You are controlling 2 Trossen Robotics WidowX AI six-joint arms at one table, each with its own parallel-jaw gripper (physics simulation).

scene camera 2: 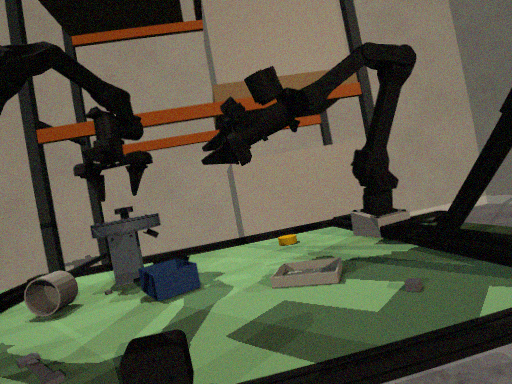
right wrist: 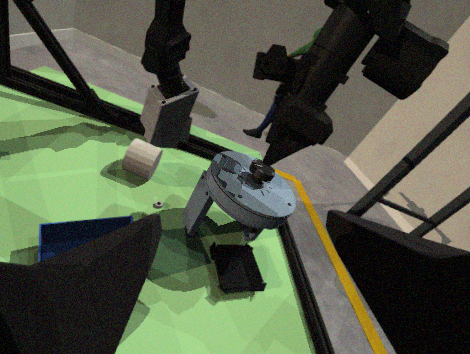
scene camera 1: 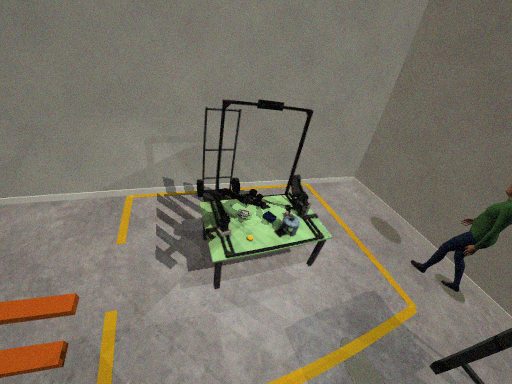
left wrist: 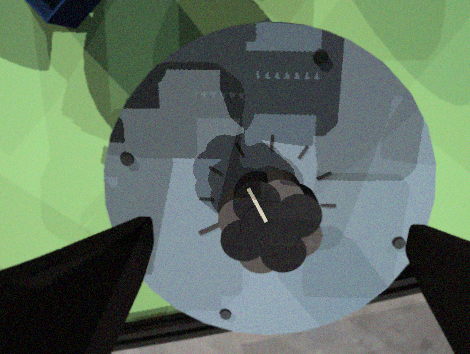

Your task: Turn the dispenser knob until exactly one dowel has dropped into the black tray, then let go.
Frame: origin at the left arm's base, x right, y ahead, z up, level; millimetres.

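Seen in the pictures: left gripper, fingertip midpoint: (scene camera 2: 118, 198) (right wrist: 266, 152) (scene camera 1: 293, 215) (left wrist: 279, 234); right gripper, fingertip midpoint: (scene camera 2: 202, 155) (right wrist: 245, 220) (scene camera 1: 268, 206); left arm's base at its link origin: (right wrist: 173, 88) (scene camera 1: 305, 204); right arm's base at its link origin: (scene camera 2: 378, 211) (scene camera 1: 224, 229).
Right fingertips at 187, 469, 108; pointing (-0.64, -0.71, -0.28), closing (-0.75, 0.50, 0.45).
Observation:
Pixels of each thing's top centre, then the offset from my right fingertips to it, as dx, dy, dz. "pt": a spot on its surface instead.
- dark lobed knob at a spot on its surface: (left wrist: 272, 230) (right wrist: 264, 167) (scene camera 2: 123, 207) pt -207, -134, -79
- black tray at its top centre: (right wrist: 238, 265) (scene camera 2: 170, 258) -178, -49, -230
- blue bin at its top centre: (right wrist: 93, 244) (scene camera 2: 165, 266) (scene camera 1: 270, 215) +26, -136, -209
- pinkish hollow cylinder at its top centre: (right wrist: 147, 145) (scene camera 2: 48, 274) -95, -321, -184
- small nut at its top centre: (right wrist: 158, 203) -102, -221, -247
- shallow pale tray at its top centre: (scene camera 2: 307, 266) +245, +18, -237
- yellow disc at its top centre: (scene camera 2: 286, 236) (scene camera 1: 250, 237) -24, +225, -234
- small block at its top centre: (scene camera 2: 412, 280) +419, +25, -243
The dispenser, a blue-grey disc on an upright stand (scene camera 2: 125, 257) (left wrist: 200, 285) (right wrist: 245, 200), carries a dark lobed knob (scene camera 2: 123, 212) (left wrist: 272, 230) (right wrist: 262, 171). In the left wrist view the knob's white line points to the upper left, inside an arc of tick marks. The black tray (right wrist: 239, 270) lies on the table below the disc's edge; no dowel shows in it. My left gripper (scene camera 2: 118, 197) (left wrist: 279, 234) points down above the knob, open, its fingers wide on both sides and not touching it. My right gripper (scene camera 2: 204, 155) (right wrist: 245, 220) is open and empty, raised above the table.
A blue bin (scene camera 2: 170, 280) (right wrist: 85, 235) stands beside the dispenser. A pinkish hollow cylinder (scene camera 2: 65, 289) (right wrist: 142, 159) lies near it, with a small nut (right wrist: 158, 204). A shallow pale tray (scene camera 2: 307, 280), a yellow disc (scene camera 1: 250, 238) (scene camera 2: 287, 240) and a small block (scene camera 2: 414, 285) are elsewhere on the table.

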